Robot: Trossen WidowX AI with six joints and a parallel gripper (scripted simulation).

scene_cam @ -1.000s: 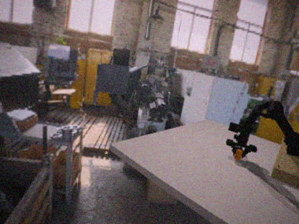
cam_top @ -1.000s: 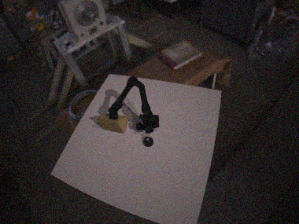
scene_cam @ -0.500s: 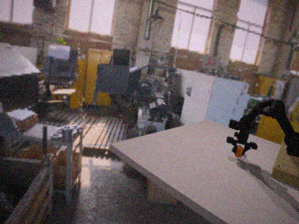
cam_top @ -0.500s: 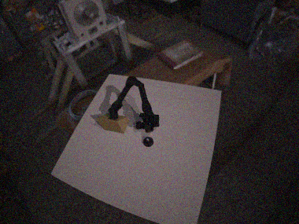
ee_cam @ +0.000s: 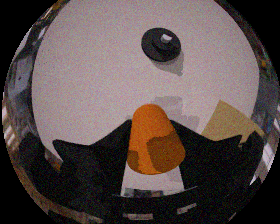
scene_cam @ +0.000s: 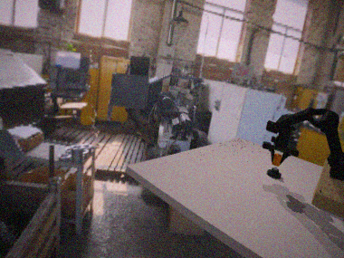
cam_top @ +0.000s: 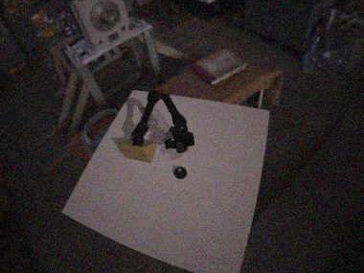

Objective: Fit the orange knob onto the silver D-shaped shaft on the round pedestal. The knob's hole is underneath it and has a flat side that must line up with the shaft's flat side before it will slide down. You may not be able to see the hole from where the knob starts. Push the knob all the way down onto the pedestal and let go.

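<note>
The orange knob lies 30 mm above my gripper tip. Also, from my gripper tip: round dark pedestal (120 mm to the right, 90 mm below).
</note>
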